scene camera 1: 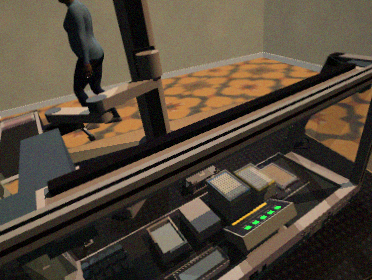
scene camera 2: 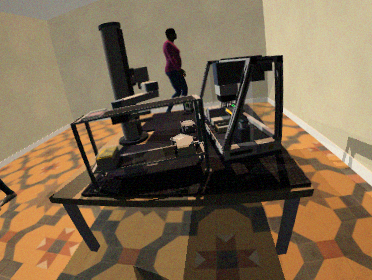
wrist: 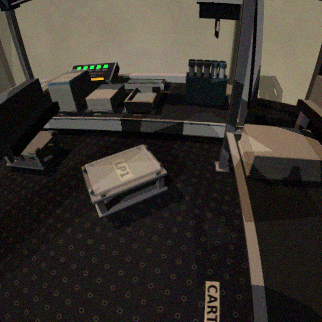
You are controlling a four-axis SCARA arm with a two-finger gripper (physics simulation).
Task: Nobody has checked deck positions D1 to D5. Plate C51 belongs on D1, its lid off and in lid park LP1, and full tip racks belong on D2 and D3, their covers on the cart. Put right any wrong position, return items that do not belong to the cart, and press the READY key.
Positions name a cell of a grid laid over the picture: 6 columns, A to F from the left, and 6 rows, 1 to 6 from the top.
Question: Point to a thin posts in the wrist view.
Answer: At E1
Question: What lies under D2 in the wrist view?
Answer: A tube rack.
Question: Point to a cart shelf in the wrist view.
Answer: E6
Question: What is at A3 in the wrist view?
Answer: My gripper.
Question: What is my gripper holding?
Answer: Nothing.
